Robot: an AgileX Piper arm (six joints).
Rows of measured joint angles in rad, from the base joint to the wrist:
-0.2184, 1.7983, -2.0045, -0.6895, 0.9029, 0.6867
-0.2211, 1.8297, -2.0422, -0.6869, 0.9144, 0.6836
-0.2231, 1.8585, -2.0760, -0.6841, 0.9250, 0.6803
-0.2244, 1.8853, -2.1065, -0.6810, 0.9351, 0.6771
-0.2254, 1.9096, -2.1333, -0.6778, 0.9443, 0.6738
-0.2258, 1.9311, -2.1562, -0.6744, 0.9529, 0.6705
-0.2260, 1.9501, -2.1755, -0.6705, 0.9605, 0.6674
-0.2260, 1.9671, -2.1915, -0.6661, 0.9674, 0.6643
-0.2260, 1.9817, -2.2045, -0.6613, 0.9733, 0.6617
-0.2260, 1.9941, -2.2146, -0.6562, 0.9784, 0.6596
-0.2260, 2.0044, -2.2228, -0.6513, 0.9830, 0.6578
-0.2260, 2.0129, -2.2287, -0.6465, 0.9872, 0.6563
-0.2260, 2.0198, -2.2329, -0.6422, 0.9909, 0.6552
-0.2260, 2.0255, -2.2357, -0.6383, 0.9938, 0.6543
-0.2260, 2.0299, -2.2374, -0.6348, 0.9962, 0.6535
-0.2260, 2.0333, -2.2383, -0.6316, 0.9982, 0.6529
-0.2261, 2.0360, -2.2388, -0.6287, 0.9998, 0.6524
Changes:
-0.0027, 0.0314, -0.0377, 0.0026, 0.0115, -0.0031
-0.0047, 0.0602, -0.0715, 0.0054, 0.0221, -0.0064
-0.0060, 0.0870, -0.1020, 0.0085, 0.0322, -0.0096
-0.0070, 0.1113, -0.1288, 0.0117, 0.0414, -0.0129
-0.0074, 0.1328, -0.1517, 0.0151, 0.0500, -0.0162
-0.0076, 0.1518, -0.1710, 0.0190, 0.0576, -0.0193
-0.0076, 0.1688, -0.1870, 0.0234, 0.0645, -0.0224
-0.0076, 0.1834, -0.2000, 0.0282, 0.0704, -0.0250
-0.0076, 0.1958, -0.2101, 0.0333, 0.0755, -0.0271
-0.0076, 0.2061, -0.2183, 0.0382, 0.0801, -0.0289
-0.0076, 0.2146, -0.2242, 0.0430, 0.0843, -0.0304
-0.0076, 0.2215, -0.2284, 0.0473, 0.0880, -0.0315
-0.0076, 0.2272, -0.2312, 0.0512, 0.0909, -0.0324
-0.0076, 0.2316, -0.2329, 0.0547, 0.0933, -0.0332
-0.0076, 0.2350, -0.2338, 0.0579, 0.0953, -0.0338
-0.0077, 0.2377, -0.2343, 0.0608, 0.0969, -0.0343

